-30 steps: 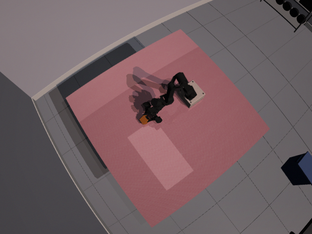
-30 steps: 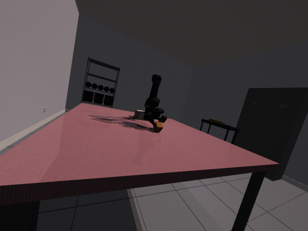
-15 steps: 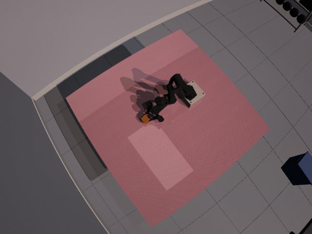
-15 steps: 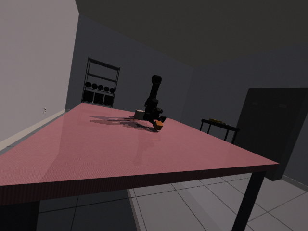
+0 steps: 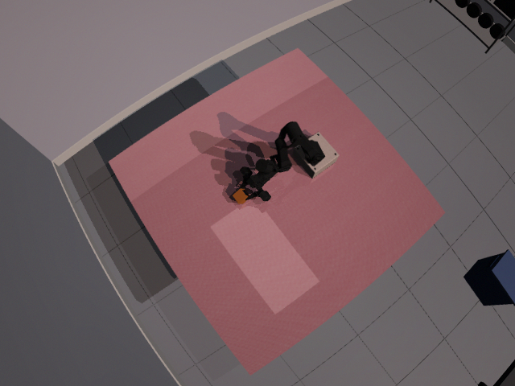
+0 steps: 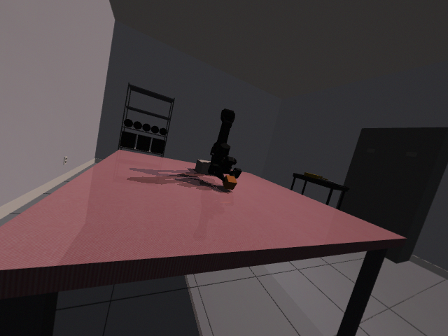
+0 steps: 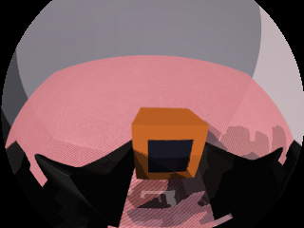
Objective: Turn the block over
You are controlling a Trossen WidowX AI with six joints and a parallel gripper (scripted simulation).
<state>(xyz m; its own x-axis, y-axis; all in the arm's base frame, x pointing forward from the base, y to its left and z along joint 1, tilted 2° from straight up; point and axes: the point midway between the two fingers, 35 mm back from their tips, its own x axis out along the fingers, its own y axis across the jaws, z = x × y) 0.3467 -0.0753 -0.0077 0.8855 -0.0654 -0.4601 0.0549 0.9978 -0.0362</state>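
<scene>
The block lies 1 cm behind my gripper tip.
</scene>
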